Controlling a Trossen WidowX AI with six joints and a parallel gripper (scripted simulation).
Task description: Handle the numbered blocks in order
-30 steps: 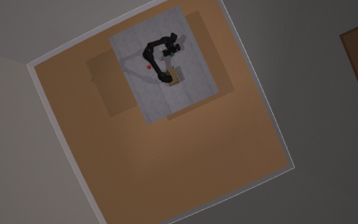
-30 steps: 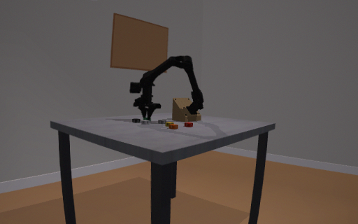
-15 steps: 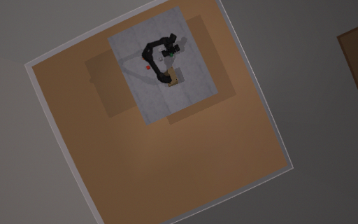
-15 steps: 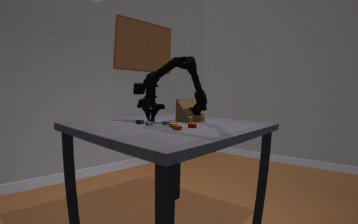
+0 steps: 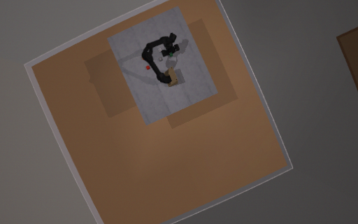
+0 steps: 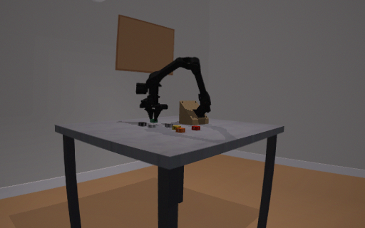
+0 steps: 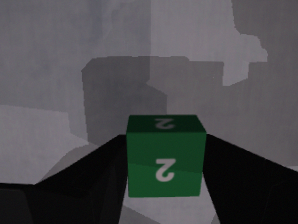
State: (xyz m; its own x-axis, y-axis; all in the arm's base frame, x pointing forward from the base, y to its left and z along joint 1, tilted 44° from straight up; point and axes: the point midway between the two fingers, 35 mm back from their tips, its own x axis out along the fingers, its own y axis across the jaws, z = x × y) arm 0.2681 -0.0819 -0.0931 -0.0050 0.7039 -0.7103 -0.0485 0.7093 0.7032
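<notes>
My gripper tip is 230 mm to the right of the yellow block, 30 mm short of it and 10 mm above it. From my gripper tip the other things lie so: green block (10 mm behind); black block (90 mm ahead, 10 mm to the left, 10 mm below); grey block (130 mm to the left, 10 mm below, 10 mm behind).
</notes>
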